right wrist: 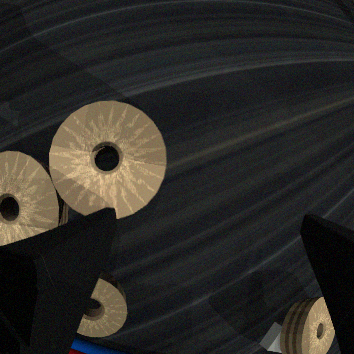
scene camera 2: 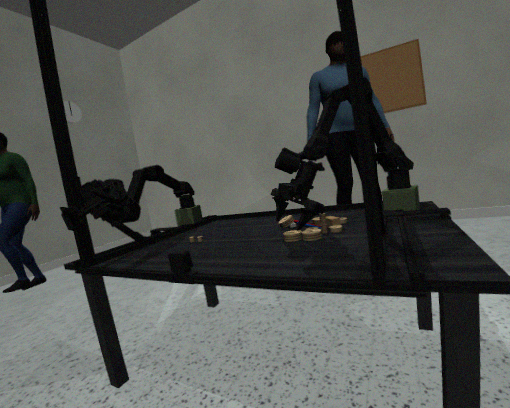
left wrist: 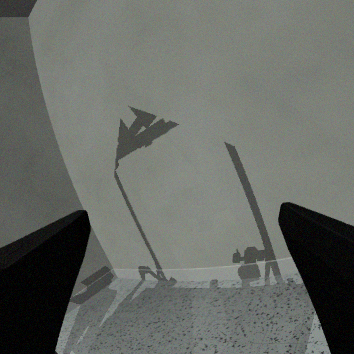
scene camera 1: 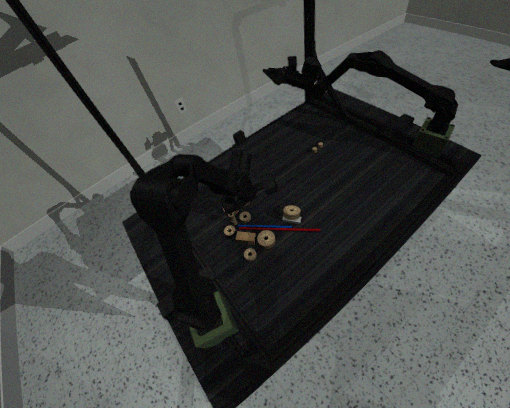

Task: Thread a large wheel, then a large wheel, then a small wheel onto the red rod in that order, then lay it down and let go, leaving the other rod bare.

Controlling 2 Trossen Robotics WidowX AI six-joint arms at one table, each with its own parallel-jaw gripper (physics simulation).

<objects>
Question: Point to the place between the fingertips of my right gripper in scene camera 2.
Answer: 286, 225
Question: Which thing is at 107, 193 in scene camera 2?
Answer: My left gripper.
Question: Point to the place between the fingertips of my left gripper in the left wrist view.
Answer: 185, 217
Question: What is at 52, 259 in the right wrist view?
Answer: My right gripper.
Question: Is my left gripper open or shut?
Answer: Open.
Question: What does my left gripper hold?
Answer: Nothing.
</objects>
